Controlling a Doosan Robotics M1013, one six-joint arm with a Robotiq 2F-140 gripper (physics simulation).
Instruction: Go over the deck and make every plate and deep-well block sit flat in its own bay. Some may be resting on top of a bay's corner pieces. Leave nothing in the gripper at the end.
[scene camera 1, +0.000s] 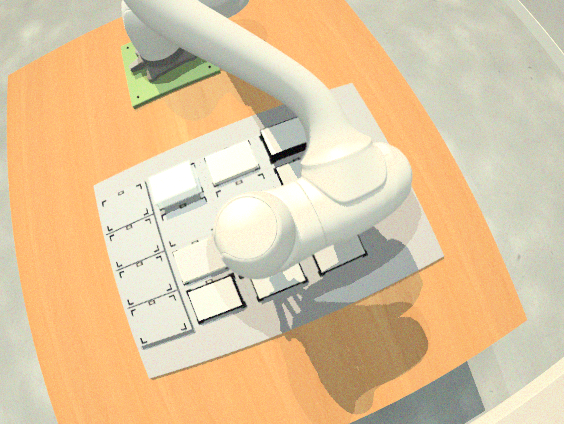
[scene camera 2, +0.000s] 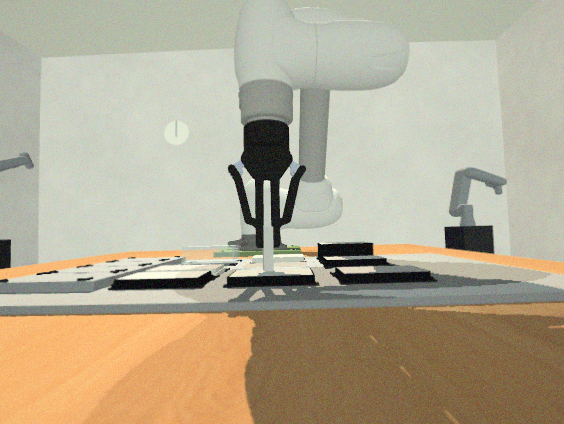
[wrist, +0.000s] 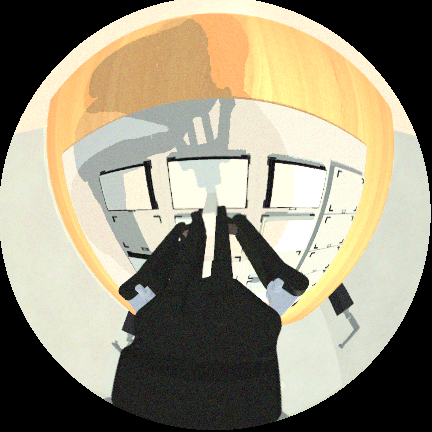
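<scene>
My gripper is shut on a pale upright bar. The bar's lower end is at the front middle plate; contact is unclear. The front left plate and front right plate look level. A pale plate lies behind the front left one. A thick white block, a white plate and a black-sided block stand at the back. Their exact seating is unclear. My arm hides the deck's middle in scene camera 1.
The grey deck lies on the wooden table. A raised strip of bays with black corner pieces runs along its left side. The green base plate is behind. My arm spans the deck's right half.
</scene>
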